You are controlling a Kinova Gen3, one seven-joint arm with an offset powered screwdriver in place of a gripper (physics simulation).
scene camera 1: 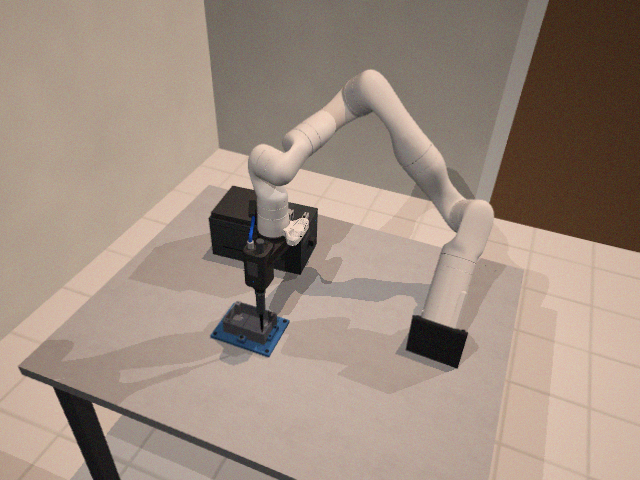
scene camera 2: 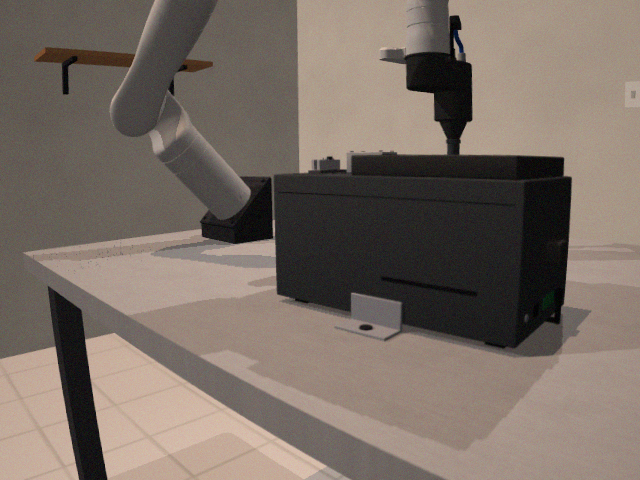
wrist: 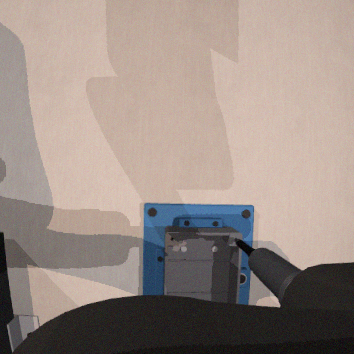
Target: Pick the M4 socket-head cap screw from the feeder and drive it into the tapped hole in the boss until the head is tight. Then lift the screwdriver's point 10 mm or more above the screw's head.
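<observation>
My screwdriver [scene camera 1: 261, 329] [scene camera 2: 453, 146] [wrist: 238, 241] points down, with its bit at one corner of the grey open housing [scene camera 1: 242, 330] [wrist: 187, 275]. In the wrist view the bit's end meets the light corner boss [wrist: 232, 242]; it hides the tapped hole. The screw cannot be made out at the bit's end, and whether the bit touches a head is too small to tell. The housing sits on a blue plate [scene camera 1: 268, 351] [wrist: 152, 280]. The black feeder [scene camera 1: 227, 235] [scene camera 2: 398, 237] stands behind the housing and hides the bit in scene camera 2.
The arm's black base [scene camera 1: 436, 341] [scene camera 2: 258, 211] stands on the table [scene camera 1: 320, 408], right of the housing in scene camera 1. A small metal angle bracket [scene camera 2: 376, 310] stands by the feeder. A wooden shelf [scene camera 2: 103, 57] hangs on the wall.
</observation>
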